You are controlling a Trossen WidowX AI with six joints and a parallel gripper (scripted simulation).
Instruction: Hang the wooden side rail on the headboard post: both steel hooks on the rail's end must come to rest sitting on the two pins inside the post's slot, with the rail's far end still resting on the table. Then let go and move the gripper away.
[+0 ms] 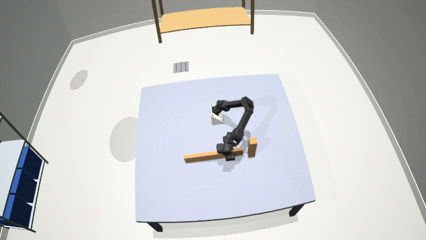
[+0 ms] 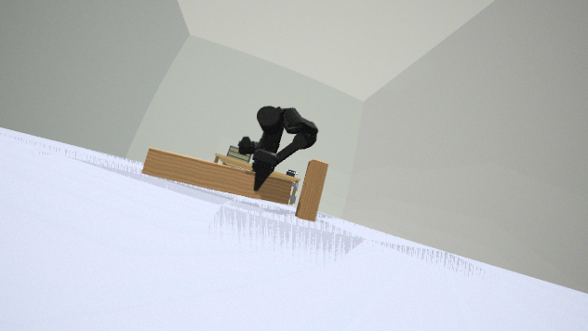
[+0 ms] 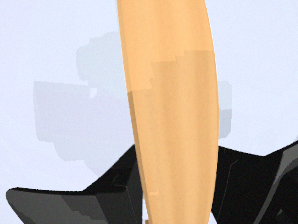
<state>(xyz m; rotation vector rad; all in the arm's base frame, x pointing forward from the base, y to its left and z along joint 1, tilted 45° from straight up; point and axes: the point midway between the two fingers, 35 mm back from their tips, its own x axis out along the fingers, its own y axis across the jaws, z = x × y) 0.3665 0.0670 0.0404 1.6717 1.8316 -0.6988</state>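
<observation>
The headboard post is 16 cm to the left of my gripper tip, 4 cm above it and 1 cm behind it.
</observation>
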